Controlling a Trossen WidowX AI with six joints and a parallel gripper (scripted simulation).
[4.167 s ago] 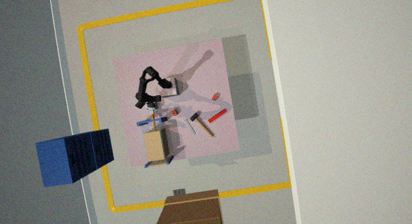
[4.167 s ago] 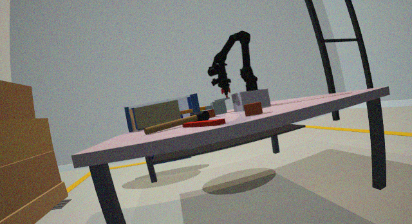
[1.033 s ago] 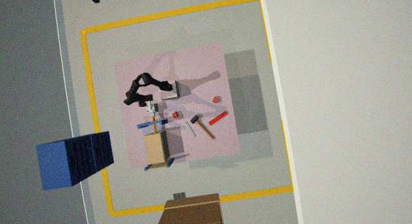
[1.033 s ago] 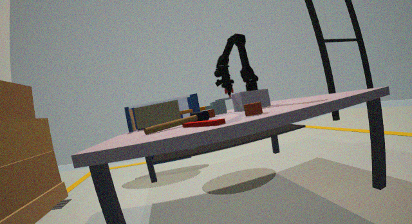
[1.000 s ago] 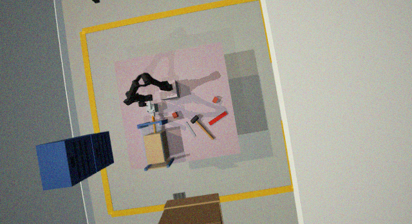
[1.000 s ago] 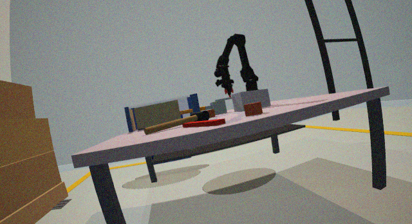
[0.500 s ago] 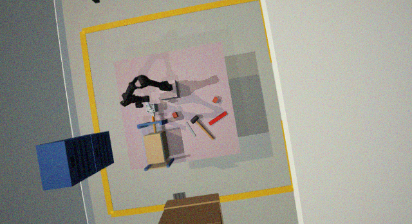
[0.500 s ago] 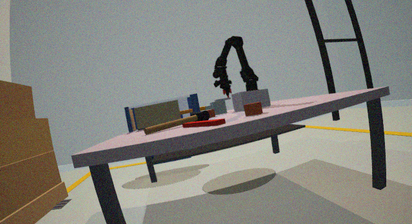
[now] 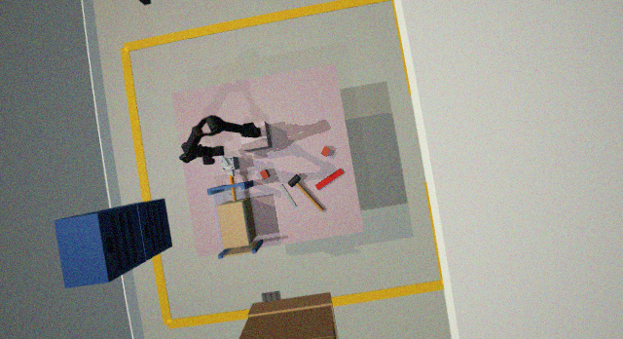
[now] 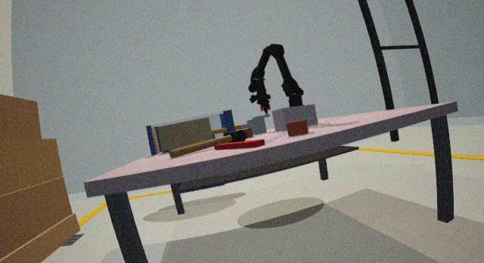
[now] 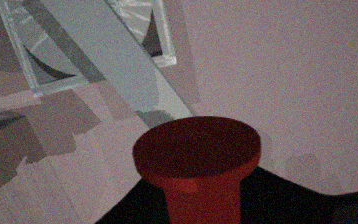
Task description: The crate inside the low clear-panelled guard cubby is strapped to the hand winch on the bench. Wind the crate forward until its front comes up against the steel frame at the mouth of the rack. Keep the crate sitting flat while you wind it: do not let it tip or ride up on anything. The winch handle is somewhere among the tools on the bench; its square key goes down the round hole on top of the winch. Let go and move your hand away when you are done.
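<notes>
Now: gripper tip 3 cm short of the winch handle, 1 cm to the right of it and 1 cm above it. Also, from my gripper tip: grey winch 8 cm below, 8 cm ahead, 3 cm to the left; then blue steel frame 25 cm ahead, 2 cm to the left, 1 cm below; then red knob 2 cm above.
</notes>
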